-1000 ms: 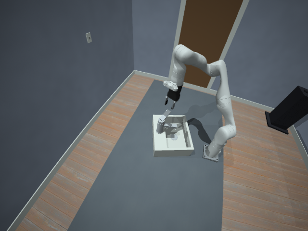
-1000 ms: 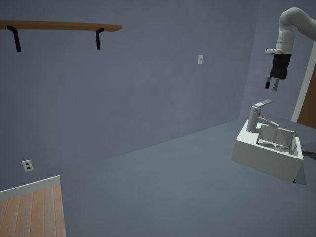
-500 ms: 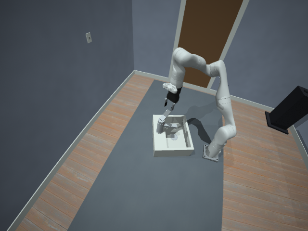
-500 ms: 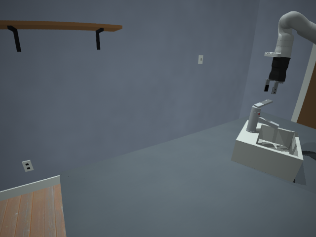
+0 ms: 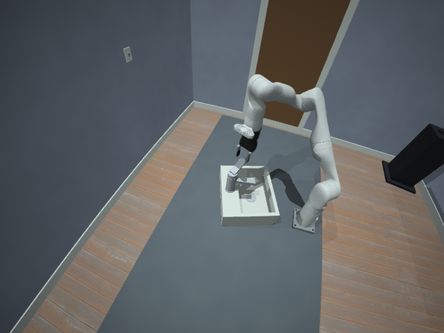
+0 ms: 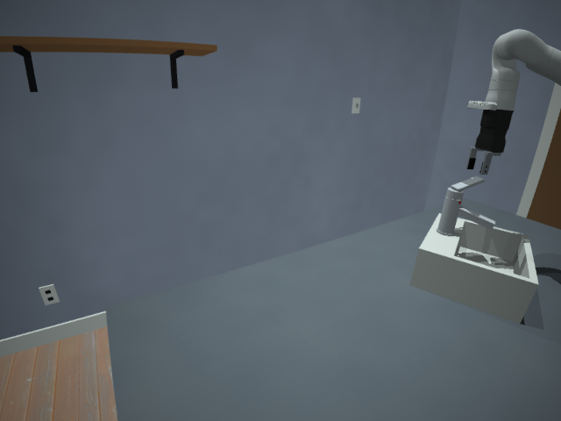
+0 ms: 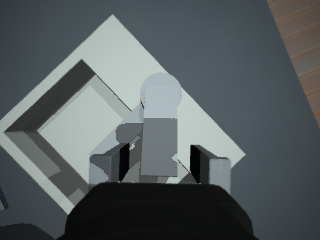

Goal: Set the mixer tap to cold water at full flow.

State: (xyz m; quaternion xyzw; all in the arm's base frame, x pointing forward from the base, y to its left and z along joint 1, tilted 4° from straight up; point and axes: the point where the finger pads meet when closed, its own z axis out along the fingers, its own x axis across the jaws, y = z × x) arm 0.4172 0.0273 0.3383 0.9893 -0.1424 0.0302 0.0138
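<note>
Right now the flat lever is 10 mm ahead of my hand, 20 mm to the left of it and 60 mm below it. The rest, counted from my hand: white basin (90 mm behind, 300 mm below); grey mixer tap (40 mm to the left, 110 mm below).
</note>
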